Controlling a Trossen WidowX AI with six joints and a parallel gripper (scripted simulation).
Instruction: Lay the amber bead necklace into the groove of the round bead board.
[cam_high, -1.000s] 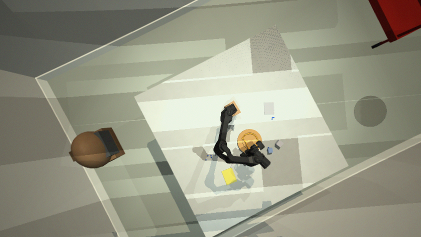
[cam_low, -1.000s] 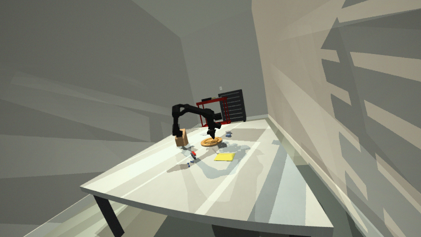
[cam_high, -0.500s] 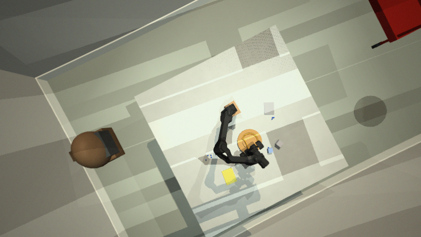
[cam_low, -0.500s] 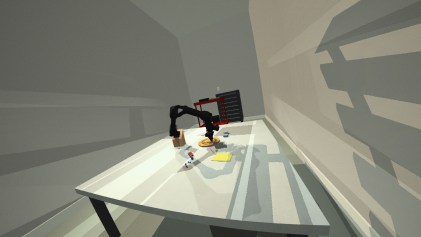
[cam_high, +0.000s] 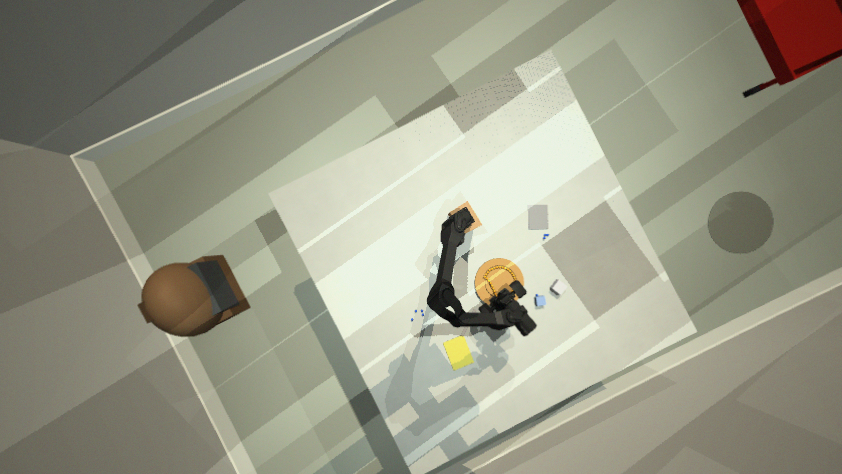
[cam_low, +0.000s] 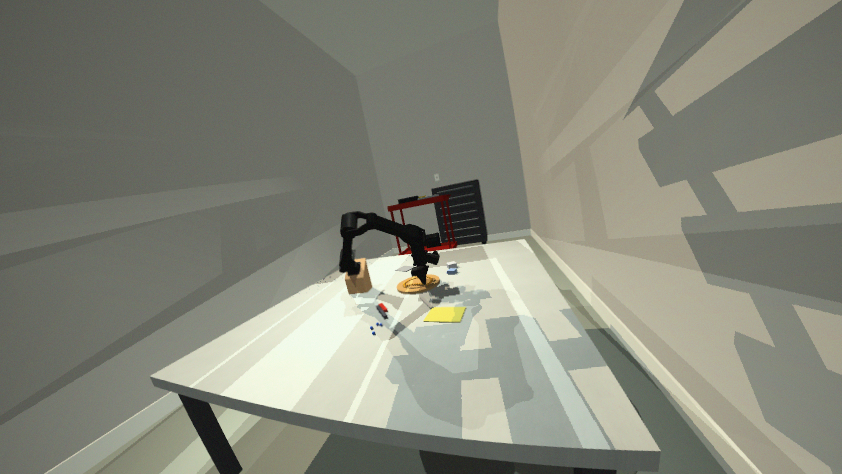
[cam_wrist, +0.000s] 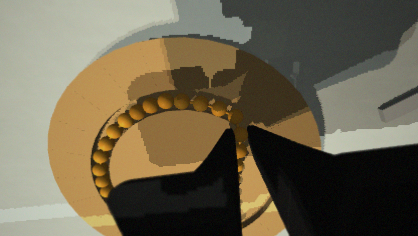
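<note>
The round bead board lies 40 mm behind my gripper tip, 40 mm to the left of it and 10 mm below it. Also, from my gripper tip: light blue cube 110 mm ahead, 140 mm to the left, 10 mm below; then red-handled tool 130 mm behind, 190 mm to the right, 10 mm below; then white cube 100 mm ahead, 240 mm to the left.
</note>
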